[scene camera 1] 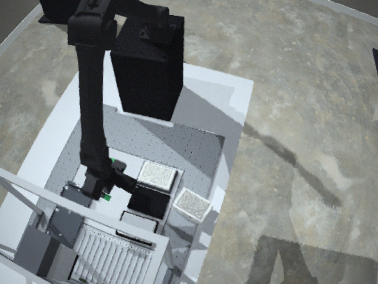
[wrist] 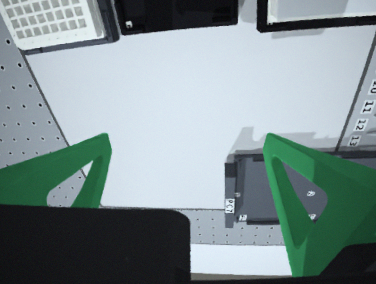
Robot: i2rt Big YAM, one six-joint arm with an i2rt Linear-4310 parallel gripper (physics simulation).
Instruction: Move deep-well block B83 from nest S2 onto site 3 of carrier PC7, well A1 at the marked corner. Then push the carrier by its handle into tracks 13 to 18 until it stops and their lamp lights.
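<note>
My gripper [scene camera 1: 109,179] [wrist: 187,141] is open and empty above the white plate, left of the nests in the scene view. Carrier PC7 [scene camera 1: 76,194] [wrist: 256,187] is dark grey; in the wrist view its labelled end shows at the lower right, partly behind the right finger. A white deep-well block [scene camera 1: 192,205] lies turned on the perforated deck, outside the row of nests. Another white block [scene camera 1: 157,174] [wrist: 52,22] sits in an end nest. The middle black nest [scene camera 1: 149,201] [wrist: 180,12] holds no block. I cannot read which block is B83 or which nest is S2.
A third nest [wrist: 320,24] holds a white, flat-topped item [scene camera 1: 138,220]. Ribbed tracks [scene camera 1: 112,257] lie at the front, under a pale frame [scene camera 1: 162,250]. Numbers 10 to 13 show at the wrist view's right edge. A tall black box [scene camera 1: 147,72] stands at the back.
</note>
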